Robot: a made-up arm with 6 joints. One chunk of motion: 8 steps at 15 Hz.
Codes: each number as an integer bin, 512 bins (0 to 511) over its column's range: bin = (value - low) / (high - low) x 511, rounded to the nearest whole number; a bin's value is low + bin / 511 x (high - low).
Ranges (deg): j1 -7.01..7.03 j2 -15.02..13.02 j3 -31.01..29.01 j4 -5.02..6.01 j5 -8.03..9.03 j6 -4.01..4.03
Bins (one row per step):
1: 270 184 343 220 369 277
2: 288 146 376 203 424 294
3: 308 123 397 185 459 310
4: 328 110 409 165 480 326
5: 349 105 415 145 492 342
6: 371 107 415 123 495 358
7: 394 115 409 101 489 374
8: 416 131 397 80 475 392
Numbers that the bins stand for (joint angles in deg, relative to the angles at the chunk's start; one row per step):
1: 0.41 -4.92 9.28 -0.27 4.29 0.35
2: 0.90 -7.01 13.15 -0.64 6.13 0.62
3: 1.45 -8.27 15.62 -1.03 7.29 0.87
4: 2.00 -8.98 17.03 -1.46 8.00 1.12
5: 2.58 -9.26 17.73 -1.89 8.40 1.37
6: 3.18 -9.15 17.73 -2.37 8.50 1.62
7: 3.82 -8.71 17.03 -2.84 8.30 1.87
8: 4.42 -7.83 15.62 -3.29 7.83 2.16

